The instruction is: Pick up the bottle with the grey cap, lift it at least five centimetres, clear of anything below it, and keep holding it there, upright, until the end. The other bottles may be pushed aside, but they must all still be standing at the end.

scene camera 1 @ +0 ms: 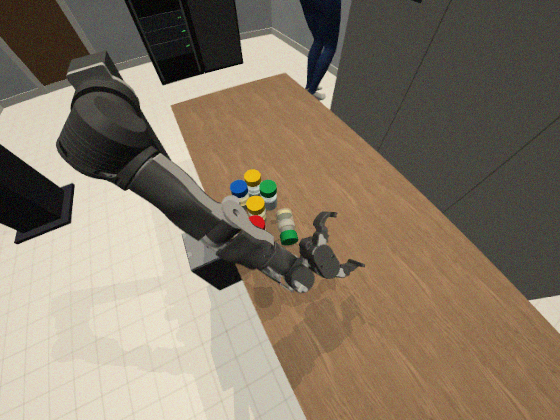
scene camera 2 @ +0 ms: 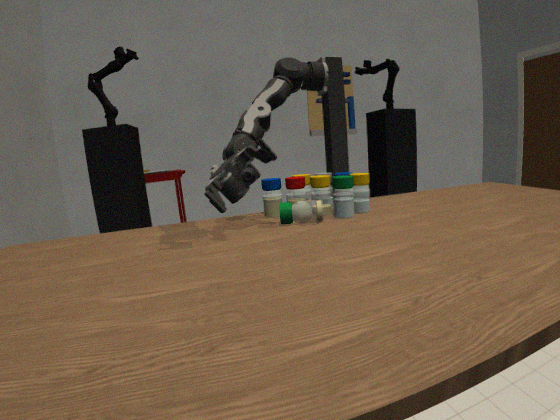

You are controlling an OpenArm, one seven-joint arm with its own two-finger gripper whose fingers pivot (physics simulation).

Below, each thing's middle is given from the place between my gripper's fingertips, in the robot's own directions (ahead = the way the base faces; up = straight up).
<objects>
Right now my hand is 90 mm past the green-capped bottle [scene camera 2: 310, 211], 140 mm to the right of it and 110 mm above it.
</objects>
